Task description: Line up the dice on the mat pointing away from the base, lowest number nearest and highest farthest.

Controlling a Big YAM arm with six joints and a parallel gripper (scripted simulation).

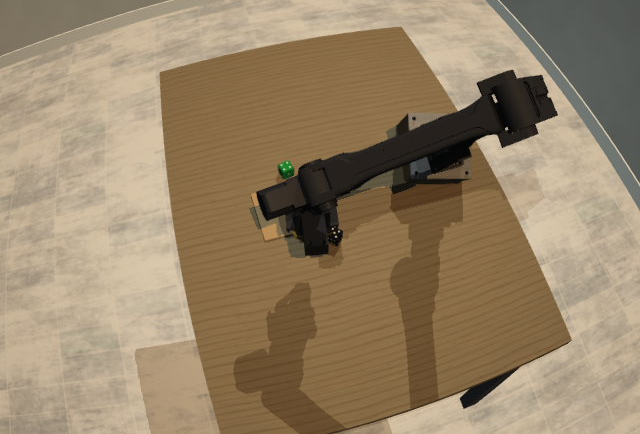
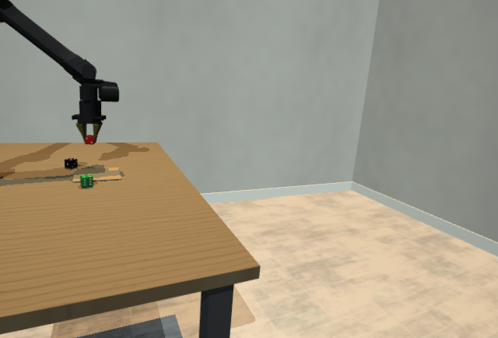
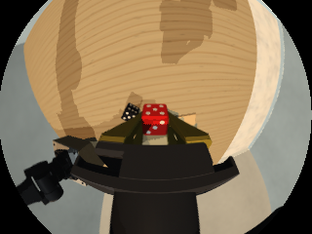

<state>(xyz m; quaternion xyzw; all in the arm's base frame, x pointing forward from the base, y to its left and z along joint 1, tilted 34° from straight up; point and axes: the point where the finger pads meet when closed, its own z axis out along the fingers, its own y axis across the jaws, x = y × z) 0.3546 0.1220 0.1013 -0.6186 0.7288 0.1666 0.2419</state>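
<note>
My hand is 14 cm to the left of the tan mat, 9 cm above it and 3 cm short of it. Round my hand: black die 8 cm below, 6 cm behind, 4 cm to the right; green die 25 cm to the right, 8 cm below, 1 cm ahead; red die right at my hand.
</note>
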